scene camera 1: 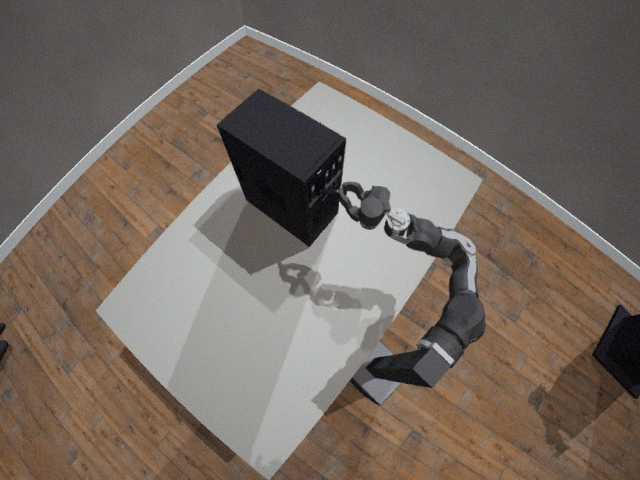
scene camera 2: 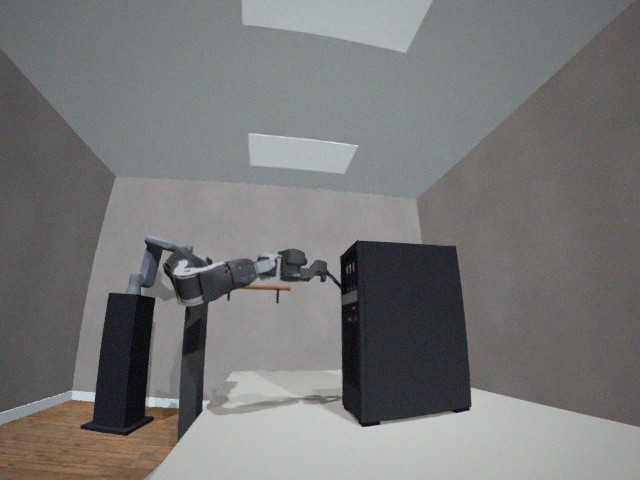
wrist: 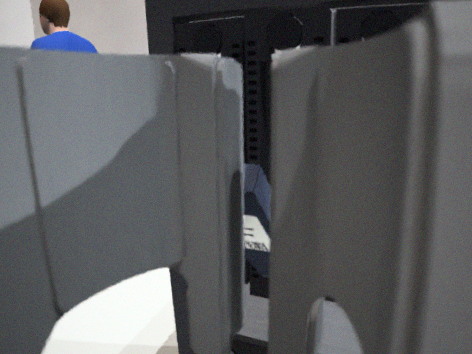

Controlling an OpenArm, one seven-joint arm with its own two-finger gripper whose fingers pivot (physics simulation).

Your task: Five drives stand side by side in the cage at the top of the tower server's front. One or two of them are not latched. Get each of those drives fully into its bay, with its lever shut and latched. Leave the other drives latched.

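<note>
The black tower server (scene camera 1: 279, 139) (scene camera 2: 413, 330) (wrist: 160, 30) stands upright on the table. One drive's navy lever (scene camera 2: 334, 280) (wrist: 257, 232), second from the left in the wrist view, is swung out of the front and slopes up and outward. My gripper (scene camera 1: 342, 187) (scene camera 2: 323, 273) (wrist: 264, 210) is at the cage front with its fingers brought almost together, a narrow gap between them. The lever and its white label show through that gap, beyond the fingers; I see no grip on it. The fingers hide most of the drives in the wrist view.
The pale table (scene camera 1: 232, 387) (scene camera 2: 413, 449) extends around the tower. A person in blue (wrist: 65, 40) is beyond the tower's left side in the wrist view. A black pedestal (scene camera 2: 124, 361) with a small grey arm stands at the left. A wooden bar (scene camera 2: 268, 287) is on the back wall.
</note>
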